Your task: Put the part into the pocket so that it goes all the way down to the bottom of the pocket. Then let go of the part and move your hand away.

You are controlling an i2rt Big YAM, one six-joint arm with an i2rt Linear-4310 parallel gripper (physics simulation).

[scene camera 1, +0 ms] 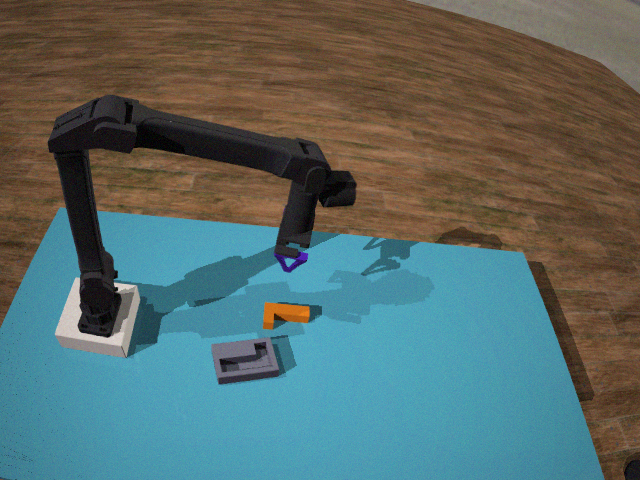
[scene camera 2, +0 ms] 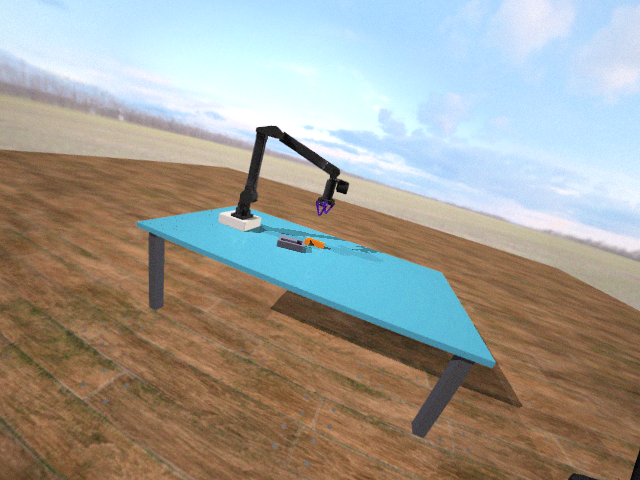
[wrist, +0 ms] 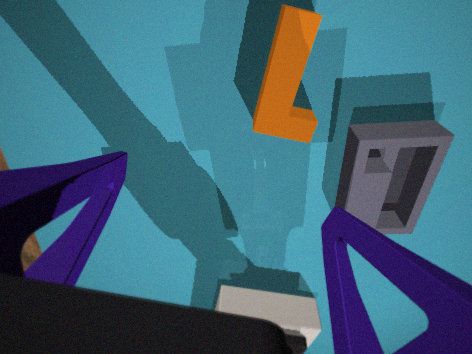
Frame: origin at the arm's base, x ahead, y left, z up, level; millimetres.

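Where they show: gripper, fingertip midpoint: [scene camera 1: 290, 255] [scene camera 2: 322, 214] [wrist: 233, 192]; arm's base, link origin: [scene camera 1: 100, 314] [scene camera 2: 242, 216].
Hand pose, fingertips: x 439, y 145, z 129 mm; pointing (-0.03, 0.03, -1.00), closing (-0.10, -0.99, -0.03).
Each offset is from my fingertips to the centre of the thing. Level surfaces: height alone.
The part is an orange L-shaped block {12 mm ahead, 50 mm right, 170 mm down} [scene camera 1: 290, 312] [scene camera 2: 315, 243] [wrist: 280, 75]. It lies flat on the blue table, at the top middle of the wrist view. The pocket is an L-shaped recess in a grey block {80 mm back, 187 mm right, 167 mm down} [scene camera 1: 236, 349] [scene camera 2: 292, 248] [wrist: 362, 197], which lies beside the part, nearer the front edge in the first scene view and at the right of the wrist view. My gripper [scene camera 1: 290, 269] [scene camera 2: 324, 213] [wrist: 233, 192] has purple fingers. It is open and empty and hangs well above the table, behind the part in the first scene view.
The arm's white base block [scene camera 1: 93, 341] [scene camera 2: 239, 221] [wrist: 267, 305] stands at the left of the blue table {185 mm down} [scene camera 1: 413, 392] [scene camera 2: 372, 299]. The arm's shadow falls across the table around the part. A dark object shows at the bottom right corner of both scene views.
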